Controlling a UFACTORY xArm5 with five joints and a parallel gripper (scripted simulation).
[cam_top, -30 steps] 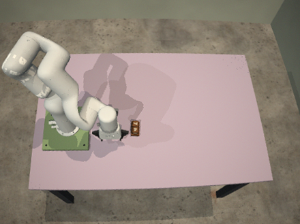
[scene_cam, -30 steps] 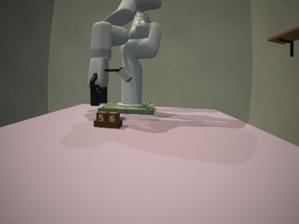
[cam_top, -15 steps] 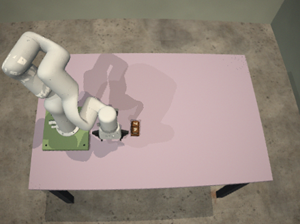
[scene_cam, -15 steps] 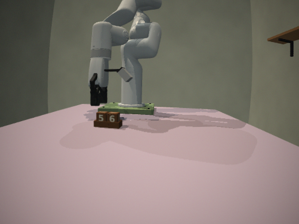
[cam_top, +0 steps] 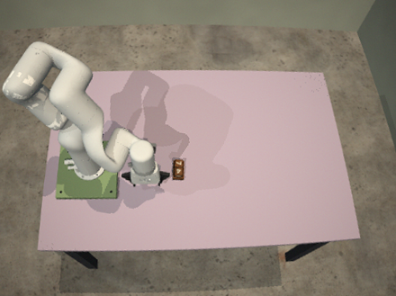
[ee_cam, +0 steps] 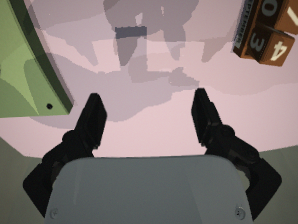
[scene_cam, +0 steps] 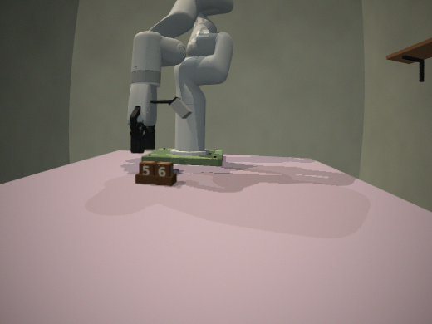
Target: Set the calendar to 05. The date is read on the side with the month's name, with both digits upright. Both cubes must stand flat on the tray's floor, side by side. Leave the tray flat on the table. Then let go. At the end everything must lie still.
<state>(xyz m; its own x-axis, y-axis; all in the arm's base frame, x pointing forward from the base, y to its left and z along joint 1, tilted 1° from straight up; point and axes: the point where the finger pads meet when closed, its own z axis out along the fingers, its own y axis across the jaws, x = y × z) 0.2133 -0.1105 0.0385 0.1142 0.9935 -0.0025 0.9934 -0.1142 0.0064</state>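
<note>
Now: hand 12 cm short of the cube, 3 cm to the right of it and 3 cm above it. From my hand the other things lie so: brown calendar tray (13 cm ahead, 5 cm to the left, 5 cm below).
</note>
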